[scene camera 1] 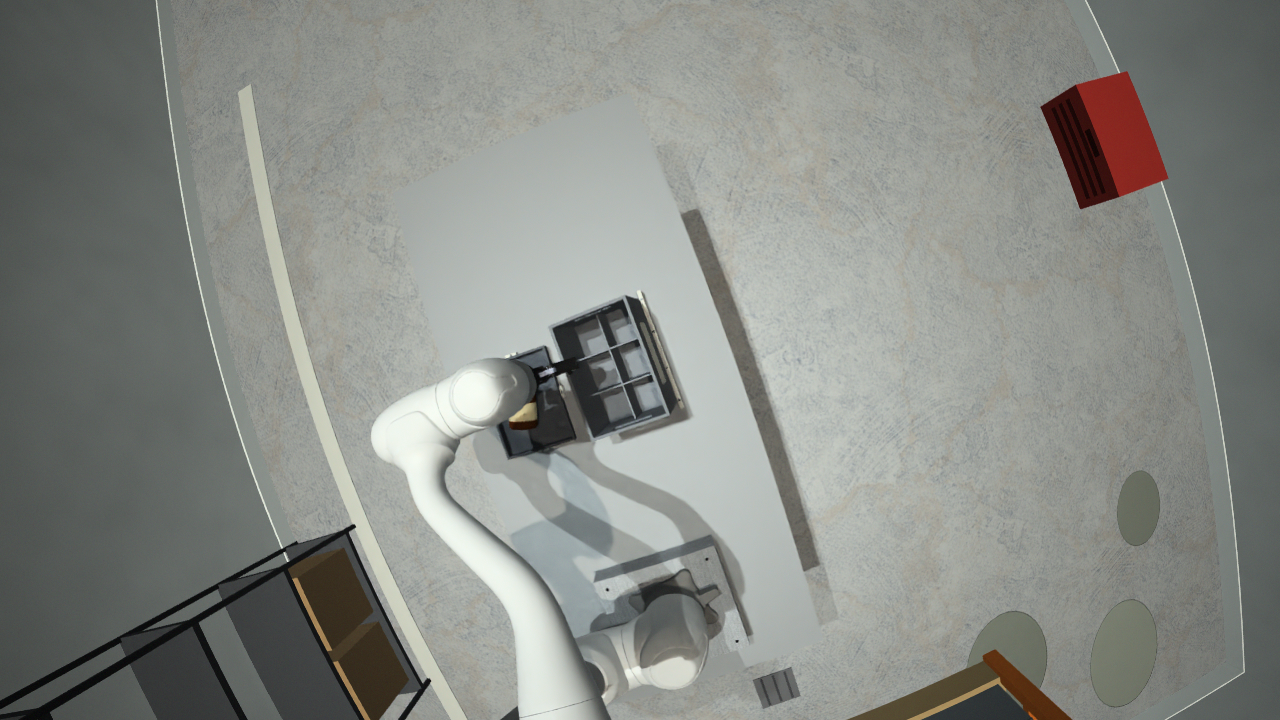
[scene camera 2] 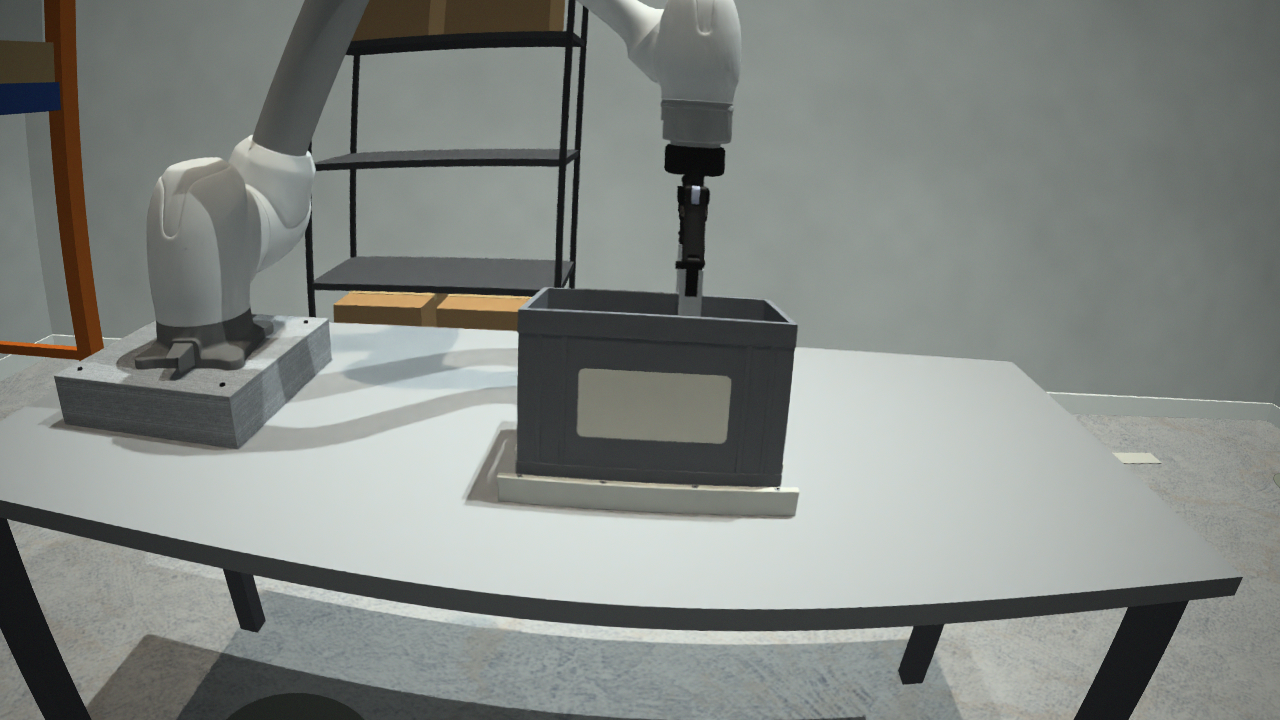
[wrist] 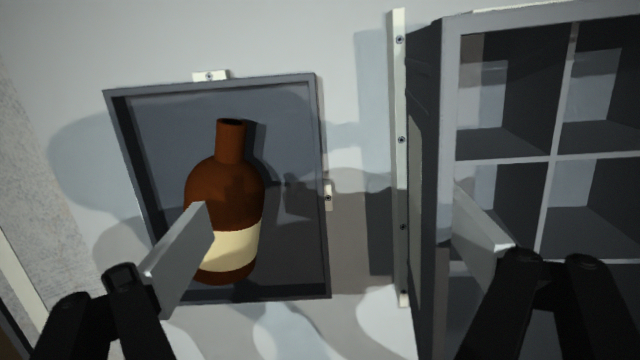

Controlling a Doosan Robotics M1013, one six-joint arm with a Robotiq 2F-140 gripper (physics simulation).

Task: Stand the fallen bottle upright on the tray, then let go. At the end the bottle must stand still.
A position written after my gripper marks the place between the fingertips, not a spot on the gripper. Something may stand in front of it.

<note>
In view: my gripper (scene camera 2: 687, 306), a grey crate (scene camera 2: 613, 385), a shallow dark tray (scene camera 1: 554, 427), a brown bottle (wrist: 233, 189) and a pale strip (scene camera 2: 555, 491).
The grey crate shows as well in scene camera 1 (scene camera 1: 621, 383) and in the wrist view (wrist: 526, 113). The shallow dark tray also shows in the wrist view (wrist: 164, 131). My gripper is seen too in the wrist view (wrist: 322, 210). Scene camera 2 misses the shallow dark tray, which is hidden by the grey crate. Scene camera 2 does not show the brown bottle, which is hidden by the grey crate.
</note>
